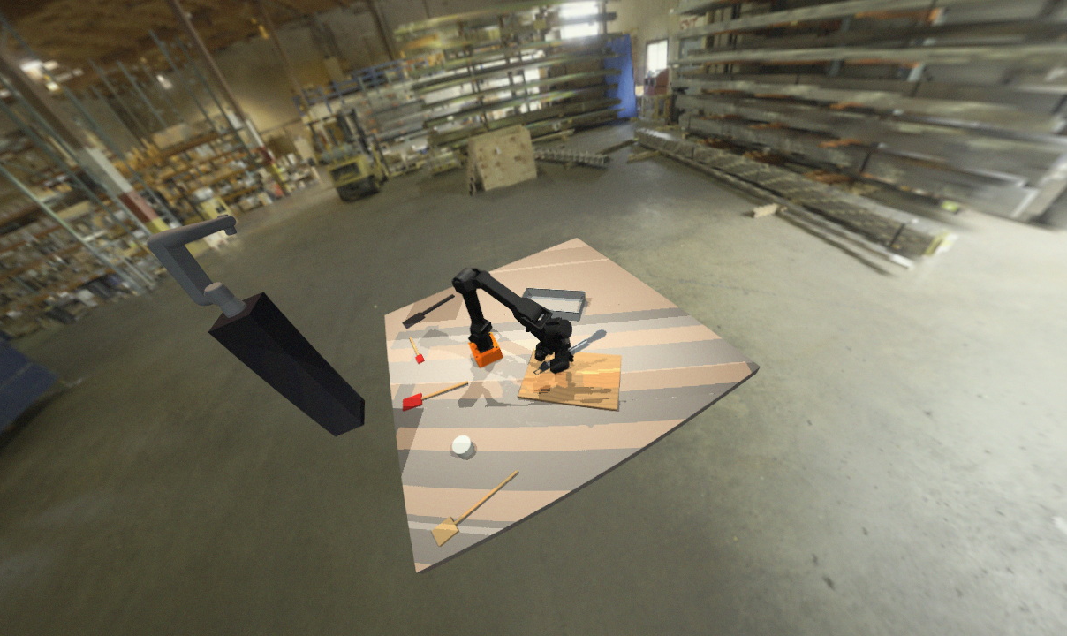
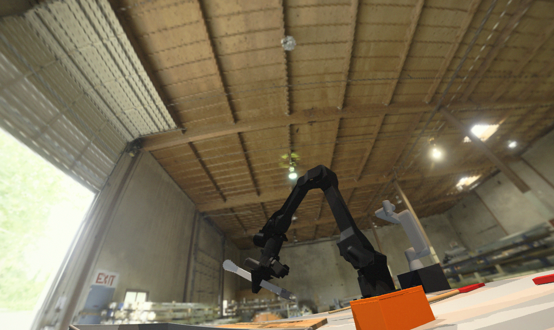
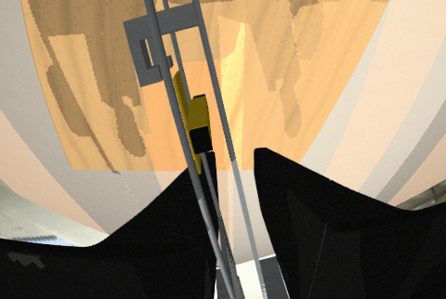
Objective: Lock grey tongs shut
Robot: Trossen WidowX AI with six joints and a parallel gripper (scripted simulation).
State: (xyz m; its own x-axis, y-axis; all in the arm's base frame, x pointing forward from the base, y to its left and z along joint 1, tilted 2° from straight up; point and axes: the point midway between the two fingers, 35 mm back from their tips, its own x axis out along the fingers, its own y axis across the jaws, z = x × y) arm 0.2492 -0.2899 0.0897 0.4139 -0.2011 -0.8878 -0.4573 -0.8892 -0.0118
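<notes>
The yellow piece is 5 cm behind my gripper tip, 2 cm above it and 1 cm to the left of it. Round my gripper tip: roasting tin 43 cm to the left, 11 cm ahead, 9 cm below; wooden board 11 cm below, 1 cm to the left, 1 cm behind; white puck 46 cm behind, 10 cm below, 7 cm to the right.
</notes>
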